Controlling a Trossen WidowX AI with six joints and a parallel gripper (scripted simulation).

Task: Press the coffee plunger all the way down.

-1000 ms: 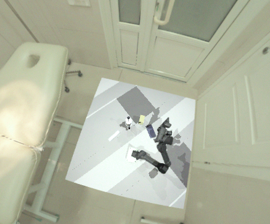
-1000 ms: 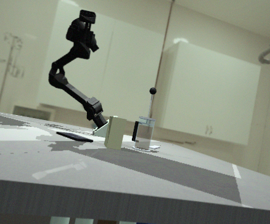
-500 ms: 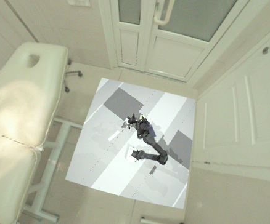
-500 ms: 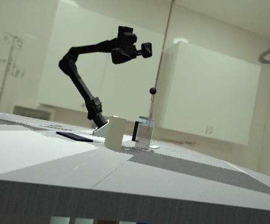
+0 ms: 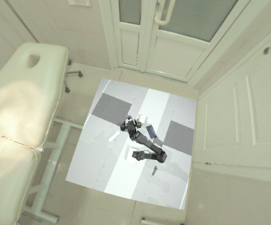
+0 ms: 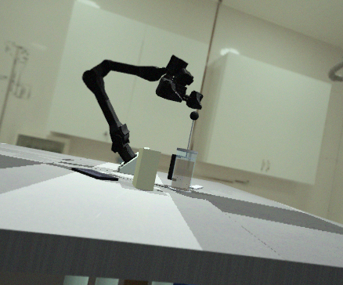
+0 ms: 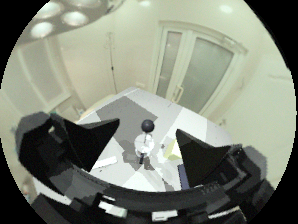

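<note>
My gripper tip is now 16 cm above the coffee press and 1 cm short of it. Also, from my gripper tip: pale yellow box: 23 cm below, 11 cm to the right, 10 cm ahead; thin white strip: 29 cm below, 17 cm behind, 12 cm to the left.
</note>
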